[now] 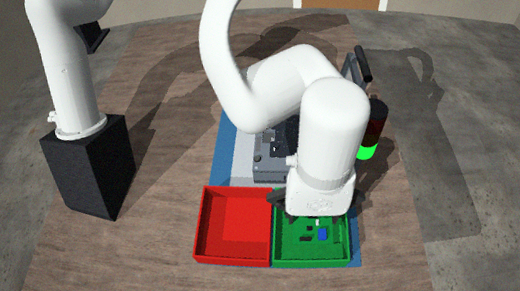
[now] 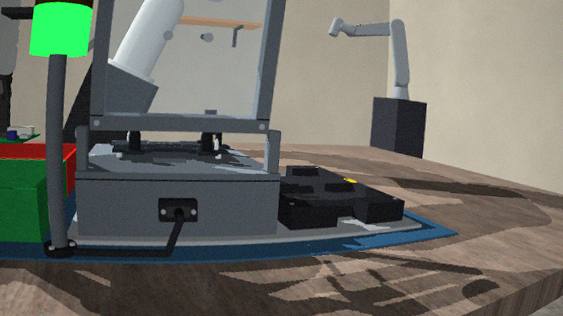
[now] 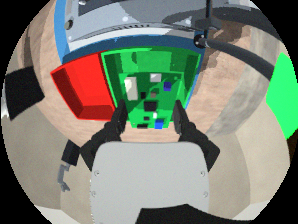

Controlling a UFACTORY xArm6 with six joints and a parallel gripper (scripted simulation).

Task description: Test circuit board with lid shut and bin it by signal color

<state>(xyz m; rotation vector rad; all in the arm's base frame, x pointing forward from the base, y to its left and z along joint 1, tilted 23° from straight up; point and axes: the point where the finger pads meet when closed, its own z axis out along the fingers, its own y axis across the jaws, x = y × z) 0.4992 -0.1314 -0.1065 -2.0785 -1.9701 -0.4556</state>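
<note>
Now: hand 70 mm above the green bin. From my hand the other things lie so: plate 30 mm behind, 210 mm to the left, 20 mm below; red bin 150 mm behind, 10 mm to the left, 70 mm below; green circuit board 10 mm below.
</note>
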